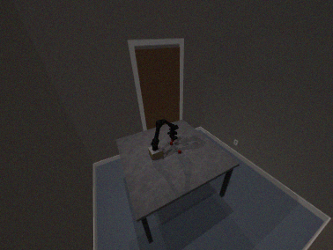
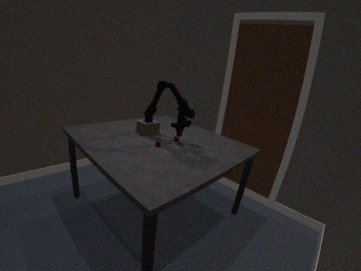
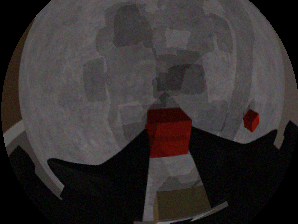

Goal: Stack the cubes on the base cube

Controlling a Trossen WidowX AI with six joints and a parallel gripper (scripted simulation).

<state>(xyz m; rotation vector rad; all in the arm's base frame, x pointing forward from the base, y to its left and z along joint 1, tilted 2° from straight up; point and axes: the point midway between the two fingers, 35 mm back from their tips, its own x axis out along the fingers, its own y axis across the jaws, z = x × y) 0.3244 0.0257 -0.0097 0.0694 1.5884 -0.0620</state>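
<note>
Now: gripper tip 5 cm past the red cube, 21 cm to the left of it and 5 cm above it.
</note>
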